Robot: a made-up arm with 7 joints.
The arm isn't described. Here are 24 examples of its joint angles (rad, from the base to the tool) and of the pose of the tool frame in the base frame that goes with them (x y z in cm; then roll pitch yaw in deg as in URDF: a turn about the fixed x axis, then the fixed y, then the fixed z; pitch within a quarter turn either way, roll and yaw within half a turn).
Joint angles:
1: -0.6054 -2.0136 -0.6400 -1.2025 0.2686 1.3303 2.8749
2: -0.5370 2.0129 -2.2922 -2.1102 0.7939 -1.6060 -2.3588
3: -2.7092 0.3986 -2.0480 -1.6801 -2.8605 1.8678 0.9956
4: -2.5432 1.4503 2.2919 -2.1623 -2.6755 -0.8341 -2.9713
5: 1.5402 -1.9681 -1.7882 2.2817 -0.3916 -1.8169 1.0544
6: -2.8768 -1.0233 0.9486 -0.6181 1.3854 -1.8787 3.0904
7: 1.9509 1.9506 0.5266 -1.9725 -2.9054 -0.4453 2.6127
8: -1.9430 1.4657 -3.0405 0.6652 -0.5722 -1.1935 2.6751
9: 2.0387 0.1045 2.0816 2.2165 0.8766 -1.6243 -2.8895
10: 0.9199 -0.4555 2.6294 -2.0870 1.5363 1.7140 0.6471
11: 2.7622 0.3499 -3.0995 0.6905 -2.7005 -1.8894 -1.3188
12: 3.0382 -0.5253 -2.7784 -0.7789 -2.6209 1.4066 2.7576
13: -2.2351 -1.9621 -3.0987 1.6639 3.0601 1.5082 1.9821
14: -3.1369 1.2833 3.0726 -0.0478 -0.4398 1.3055 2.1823
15: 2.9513 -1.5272 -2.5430 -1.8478 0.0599 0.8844 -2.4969
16: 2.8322 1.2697 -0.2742 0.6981 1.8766 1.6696 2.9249
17: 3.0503 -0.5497 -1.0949 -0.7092 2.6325 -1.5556 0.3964
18: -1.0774 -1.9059 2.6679 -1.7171 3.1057 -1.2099 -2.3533
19: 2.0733 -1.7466 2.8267 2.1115 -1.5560 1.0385 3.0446
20: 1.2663 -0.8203 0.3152 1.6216 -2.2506 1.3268 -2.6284
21: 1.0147 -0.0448 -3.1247 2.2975 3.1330 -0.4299 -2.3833
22: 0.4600 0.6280 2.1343 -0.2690 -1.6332 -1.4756 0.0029
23: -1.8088 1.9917 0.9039 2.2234 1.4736 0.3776 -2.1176
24: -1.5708 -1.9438 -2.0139 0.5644 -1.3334 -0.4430 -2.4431
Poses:
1: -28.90 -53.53 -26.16 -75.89 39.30 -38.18
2: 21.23 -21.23 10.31 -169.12 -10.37 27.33
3: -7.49 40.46 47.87 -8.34 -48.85 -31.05
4: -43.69 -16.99 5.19 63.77 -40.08 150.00
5: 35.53 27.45 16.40 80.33 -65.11 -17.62
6: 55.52 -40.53 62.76 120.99 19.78 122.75
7: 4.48 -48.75 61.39 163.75 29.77 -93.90
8: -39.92 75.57 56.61 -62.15 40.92 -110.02
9: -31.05 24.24 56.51 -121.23 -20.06 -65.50
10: 28.75 10.76 60.85 -79.18 28.80 167.38
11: 10.64 -3.99 100.37 51.55 -18.94 -85.47
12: 1.11 20.30 103.54 66.53 -65.11 70.85
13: 17.99 -28.66 -31.85 -55.56 24.34 47.96
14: -82.93 6.36 63.56 -163.22 -22.99 -121.13
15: 32.86 34.94 74.12 -136.74 -0.17 139.33
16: -80.49 -15.39 27.10 -93.40 8.69 -156.79
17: 52.90 19.33 93.19 -115.44 -8.74 36.82
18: -48.12 -43.81 51.57 112.82 69.58 162.10
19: -15.15 22.32 -10.23 -82.59 45.16 -96.44
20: -8.01 3.49 96.31 171.03 -39.01 -139.45
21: -18.42 31.66 30.57 14.68 15.42 -14.06
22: 46.32 -5.00 102.23 140.74 -40.15 -13.09
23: 37.93 10.26 5.05 95.81 -5.35 -114.32
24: -27.14 -82.39 -8.93 -81.17 -46.21 -39.18
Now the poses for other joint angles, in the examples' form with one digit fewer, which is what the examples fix.
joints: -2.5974 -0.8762 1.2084 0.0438 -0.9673 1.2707 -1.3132
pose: 55.4 -25.4 95.0 -153.4 -5.5 -142.0
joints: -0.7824 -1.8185 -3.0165 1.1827 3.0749 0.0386 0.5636
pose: -41.1 -31.1 -36.4 -11.1 -5.4 -103.8
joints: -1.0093 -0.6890 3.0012 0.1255 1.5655 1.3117 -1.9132
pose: -44.4 -45.6 92.0 -95.5 26.6 -107.5
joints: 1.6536 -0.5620 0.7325 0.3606 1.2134 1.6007 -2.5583
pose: -21.8 41.4 98.8 -45.9 -61.1 -150.4
